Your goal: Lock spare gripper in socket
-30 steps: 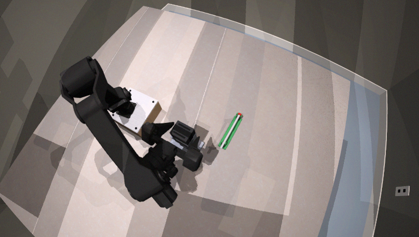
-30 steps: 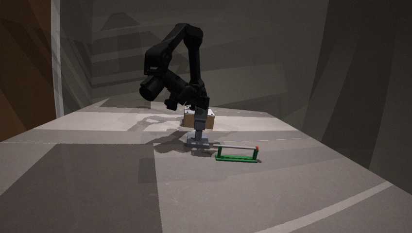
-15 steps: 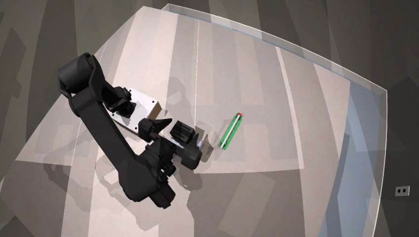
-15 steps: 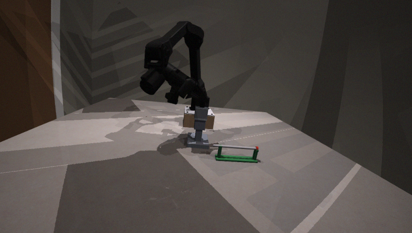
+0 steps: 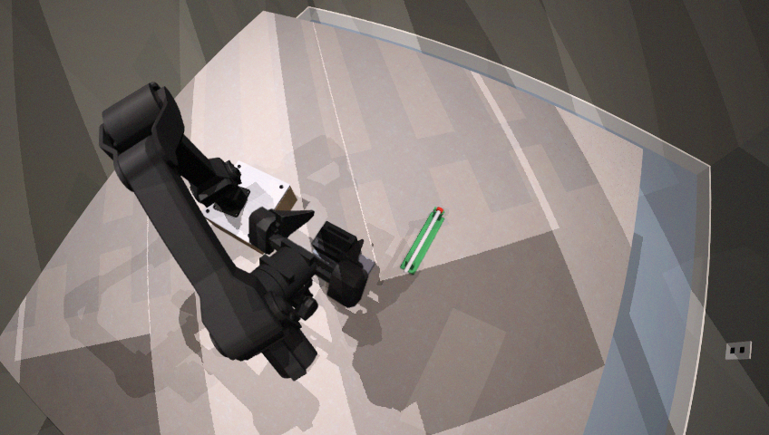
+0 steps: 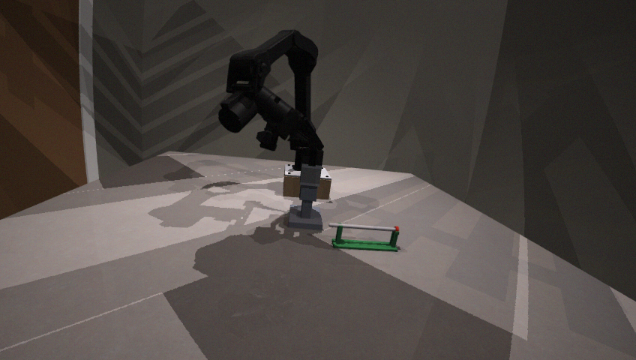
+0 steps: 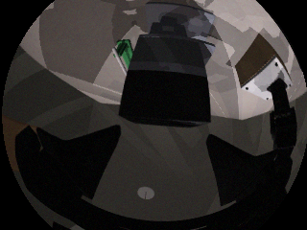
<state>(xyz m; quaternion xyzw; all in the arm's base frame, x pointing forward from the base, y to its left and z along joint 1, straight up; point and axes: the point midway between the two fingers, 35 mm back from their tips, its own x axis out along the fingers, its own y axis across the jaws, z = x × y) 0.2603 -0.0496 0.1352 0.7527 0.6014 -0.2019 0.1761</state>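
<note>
The green cradle is 13 cm ahead of my gripper tip, 9 cm to the left of it and 17 cm below it. The rest, counted from my gripper tip: grey mount (2 cm to the right, 14 cm below); then spare gripper (2 cm to the right, 6 cm below).
</note>
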